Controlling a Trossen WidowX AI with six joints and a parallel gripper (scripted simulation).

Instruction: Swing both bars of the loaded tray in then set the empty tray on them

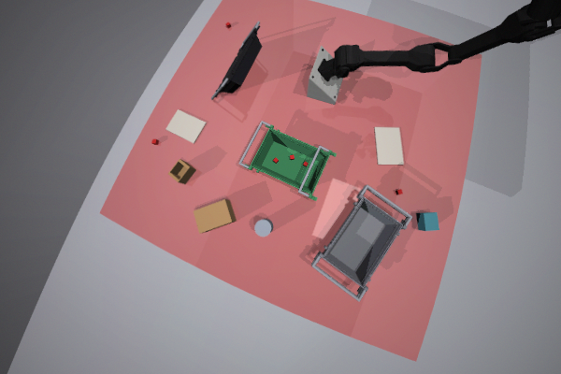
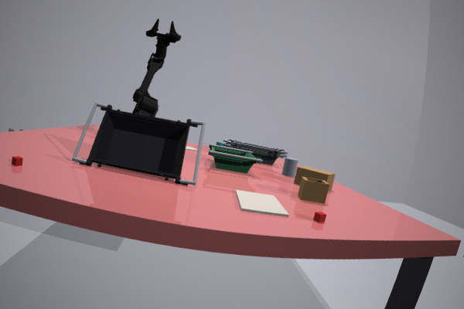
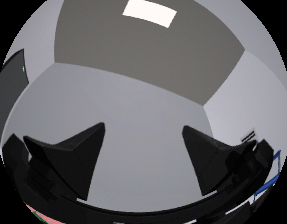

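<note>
Now: the black tray 67 cm to the right of my gripper tip, 57 cm below it and 17 cm ahead of it. Round my gripper tip: grey cylinder: 69 cm ahead, 60 cm below, 29 cm to the right; then teal block: 62 cm below, 43 cm ahead, 22 cm to the left.
</note>
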